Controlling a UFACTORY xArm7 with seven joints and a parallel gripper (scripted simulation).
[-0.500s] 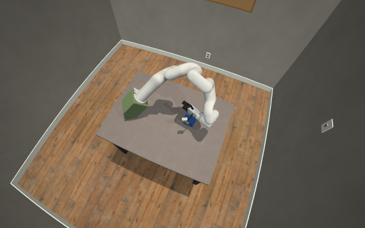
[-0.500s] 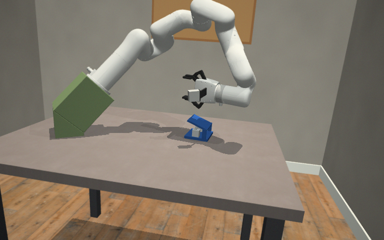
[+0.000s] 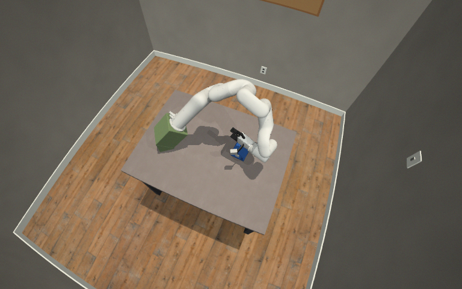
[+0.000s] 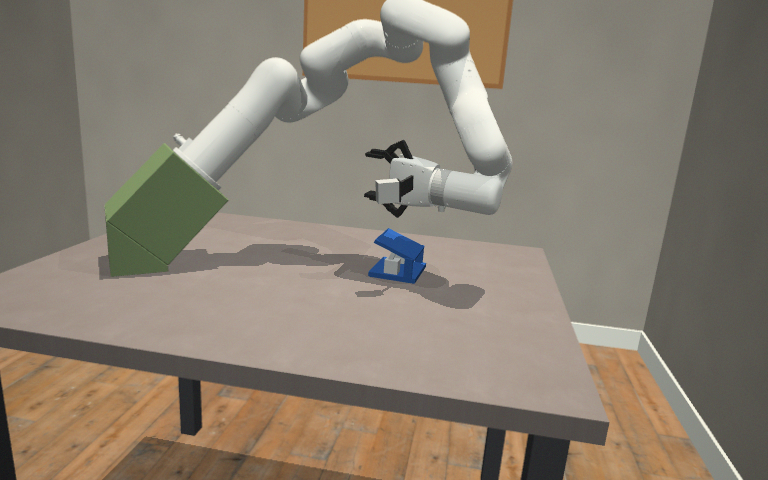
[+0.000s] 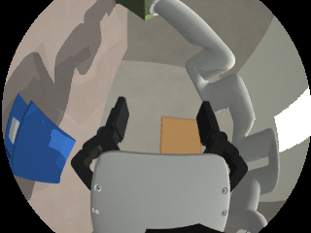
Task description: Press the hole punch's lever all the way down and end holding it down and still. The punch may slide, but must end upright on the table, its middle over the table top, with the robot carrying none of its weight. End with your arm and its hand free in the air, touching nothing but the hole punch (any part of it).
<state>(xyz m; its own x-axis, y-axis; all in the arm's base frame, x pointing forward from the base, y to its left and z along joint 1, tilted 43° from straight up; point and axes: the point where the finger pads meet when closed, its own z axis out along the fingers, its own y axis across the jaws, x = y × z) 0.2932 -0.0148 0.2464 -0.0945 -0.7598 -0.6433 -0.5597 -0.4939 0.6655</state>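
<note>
Now: the lever 70 mm ahead of my hand and 160 mm below it. Round my hand: blue hole punch: 80 mm ahead, 180 mm below.
</note>
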